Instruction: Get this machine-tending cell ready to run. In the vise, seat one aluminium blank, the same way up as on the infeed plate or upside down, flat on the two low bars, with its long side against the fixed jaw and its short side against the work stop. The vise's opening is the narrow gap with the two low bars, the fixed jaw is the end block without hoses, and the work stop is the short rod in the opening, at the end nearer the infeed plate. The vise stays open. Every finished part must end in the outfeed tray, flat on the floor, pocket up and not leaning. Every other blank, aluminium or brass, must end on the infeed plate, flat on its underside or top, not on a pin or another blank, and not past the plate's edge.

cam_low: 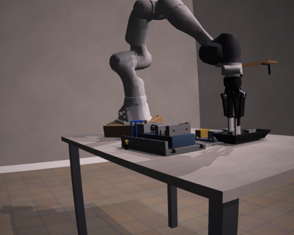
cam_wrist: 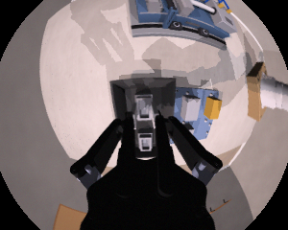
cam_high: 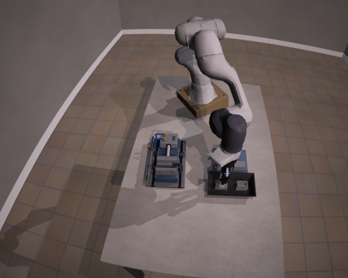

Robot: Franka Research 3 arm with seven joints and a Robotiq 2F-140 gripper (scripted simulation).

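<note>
Now: the brass blank 210 mm behind my hand, 40 mm below it and 30 mm to the left of it. From my hand the other things lie so: dark rail 350 mm to the right, 160 mm behind, 40 mm below.
</note>
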